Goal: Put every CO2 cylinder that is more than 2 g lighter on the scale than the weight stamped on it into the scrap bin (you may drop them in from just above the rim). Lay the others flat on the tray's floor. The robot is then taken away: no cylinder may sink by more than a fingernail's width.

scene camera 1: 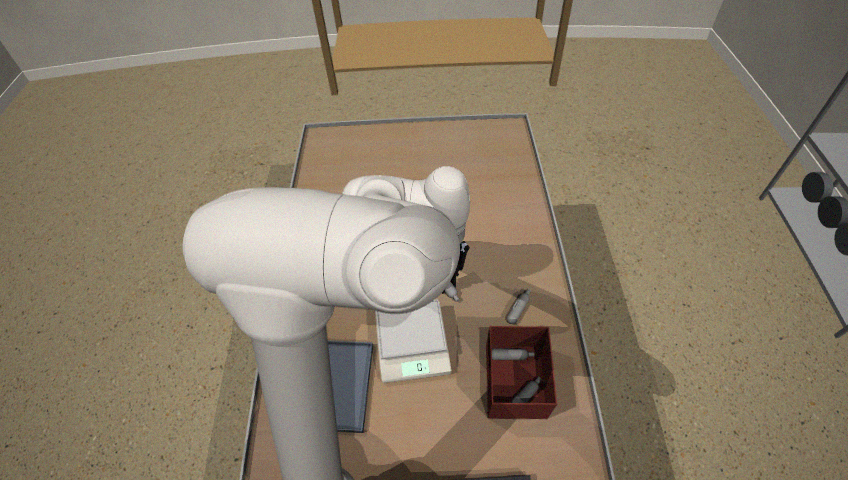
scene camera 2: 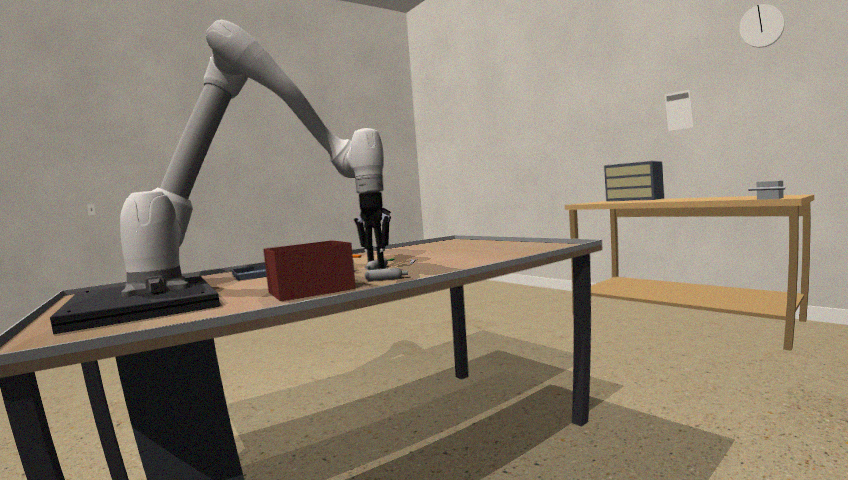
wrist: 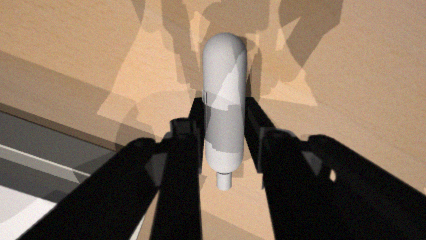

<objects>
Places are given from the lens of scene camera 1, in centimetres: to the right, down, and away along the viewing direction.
red scrap bin point(scene camera 1: 509, 377): 22, 36, 120
dark tray point(scene camera 1: 350, 362): -20, 33, 124
white scale point(scene camera 1: 419, 332): -1, 24, 123
</objects>
